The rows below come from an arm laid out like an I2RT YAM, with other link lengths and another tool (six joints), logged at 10 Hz.
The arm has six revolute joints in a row. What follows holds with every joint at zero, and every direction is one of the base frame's. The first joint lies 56.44 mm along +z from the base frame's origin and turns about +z. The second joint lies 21.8 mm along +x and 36.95 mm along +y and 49.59 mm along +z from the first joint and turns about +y. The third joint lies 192.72 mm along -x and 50.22 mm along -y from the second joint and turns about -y. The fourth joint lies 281.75 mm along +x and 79.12 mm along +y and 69 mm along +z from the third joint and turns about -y. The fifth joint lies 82.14 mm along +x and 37.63 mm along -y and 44.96 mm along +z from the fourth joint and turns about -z. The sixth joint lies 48.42 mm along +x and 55.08 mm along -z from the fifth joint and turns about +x. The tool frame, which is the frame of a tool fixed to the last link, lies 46 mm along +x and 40 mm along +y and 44 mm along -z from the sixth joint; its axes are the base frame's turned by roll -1.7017, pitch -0.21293 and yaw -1.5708 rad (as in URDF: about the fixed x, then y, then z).
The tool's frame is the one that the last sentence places.
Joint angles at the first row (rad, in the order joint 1, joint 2, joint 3, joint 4, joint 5, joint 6):
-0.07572, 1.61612, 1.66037, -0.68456, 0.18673, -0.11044
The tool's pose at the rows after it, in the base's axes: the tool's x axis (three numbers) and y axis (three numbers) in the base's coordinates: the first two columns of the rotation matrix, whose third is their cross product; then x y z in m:
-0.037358, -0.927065, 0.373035, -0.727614, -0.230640, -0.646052, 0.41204, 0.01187, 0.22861
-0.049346, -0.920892, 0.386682, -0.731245, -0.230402, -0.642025, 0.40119, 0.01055, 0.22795
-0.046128, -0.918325, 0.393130, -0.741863, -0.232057, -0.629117, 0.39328, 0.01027, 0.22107
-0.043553, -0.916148, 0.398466, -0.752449, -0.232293, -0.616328, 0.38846, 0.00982, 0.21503
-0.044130, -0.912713, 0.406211, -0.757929, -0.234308, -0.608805, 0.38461, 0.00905, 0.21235
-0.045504, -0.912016, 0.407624, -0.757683, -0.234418, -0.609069, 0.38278, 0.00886, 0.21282
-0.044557, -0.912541, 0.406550, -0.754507, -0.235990, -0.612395, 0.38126, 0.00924, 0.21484
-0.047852, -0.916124, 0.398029, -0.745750, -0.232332, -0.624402, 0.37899, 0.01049, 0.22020
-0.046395, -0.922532, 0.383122, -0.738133, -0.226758, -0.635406, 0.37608, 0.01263, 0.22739
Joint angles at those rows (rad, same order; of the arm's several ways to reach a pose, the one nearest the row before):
-0.07573, 1.56006, 1.61345, -0.68225, 0.20504, -0.11387
-0.07573, 1.50281, 1.55582, -0.68073, 0.22449, -0.11807
-0.07571, 1.46657, 1.50318, -0.67845, 0.23137, -0.12226
-0.07572, 1.44790, 1.47041, -0.67884, 0.23823, -0.12493
-0.07573, 1.43112, 1.44829, -0.67922, 0.24662, -0.12952
-0.07610, 1.42155, 1.44099, -0.68035, 0.24816, -0.13027
-0.07611, 1.41277, 1.43873, -0.68266, 0.24509, -0.13104
-0.07610, 1.39716, 1.43912, -0.68762, 0.23747, -0.12455
-0.07610, 1.38534, 1.45096, -0.70478, 0.22297, -0.11463

